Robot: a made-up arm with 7 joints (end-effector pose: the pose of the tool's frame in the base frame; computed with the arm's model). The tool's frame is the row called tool.
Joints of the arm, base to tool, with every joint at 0 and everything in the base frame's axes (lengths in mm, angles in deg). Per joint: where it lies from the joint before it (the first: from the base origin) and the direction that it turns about. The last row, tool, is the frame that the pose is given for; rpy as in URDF.
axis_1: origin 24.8 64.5 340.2 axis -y
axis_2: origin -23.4 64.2 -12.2 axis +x
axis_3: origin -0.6 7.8 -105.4 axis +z
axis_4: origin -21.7 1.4 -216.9 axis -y
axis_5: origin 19 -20.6 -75.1 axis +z
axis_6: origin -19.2 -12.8 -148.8 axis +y
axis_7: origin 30 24.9 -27 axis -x
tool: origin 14.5 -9.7 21.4 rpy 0 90 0
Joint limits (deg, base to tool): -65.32..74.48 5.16..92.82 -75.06..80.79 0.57..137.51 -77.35..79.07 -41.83..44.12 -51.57..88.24
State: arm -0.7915 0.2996 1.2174 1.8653 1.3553 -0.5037 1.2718
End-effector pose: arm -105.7 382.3 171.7 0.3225 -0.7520 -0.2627
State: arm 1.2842 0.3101 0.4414 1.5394 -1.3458 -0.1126 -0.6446
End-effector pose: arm 359.4 277.7 438.6 0.9311 -1.2061 1.7998
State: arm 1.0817 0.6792 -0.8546 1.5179 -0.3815 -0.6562 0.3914
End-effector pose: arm 351.8 205.3 259.4 1.5468 -1.0252 -0.9739
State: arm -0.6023 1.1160 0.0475 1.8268 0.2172 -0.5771 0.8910
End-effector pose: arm 88.6 351.5 180.8 0.7619 0.1061 -1.4538
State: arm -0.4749 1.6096 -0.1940 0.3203 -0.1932 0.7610 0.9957
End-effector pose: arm 84.3 687.5 313.5 0.5993 2.3684 0.8623
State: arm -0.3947 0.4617 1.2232 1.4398 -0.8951 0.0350 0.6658
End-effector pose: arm 18.0 441.4 130.3 0.9723 1.0658 0.5069
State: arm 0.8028 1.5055 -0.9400 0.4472 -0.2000 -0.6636 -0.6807
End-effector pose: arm 136.1 613.9 250.2 1.7795 -0.0318 0.5740
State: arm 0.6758 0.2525 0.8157 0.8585 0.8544 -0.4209 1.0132
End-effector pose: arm 336.8 364.4 58.3 -0.4757 -1.0932 0.0732
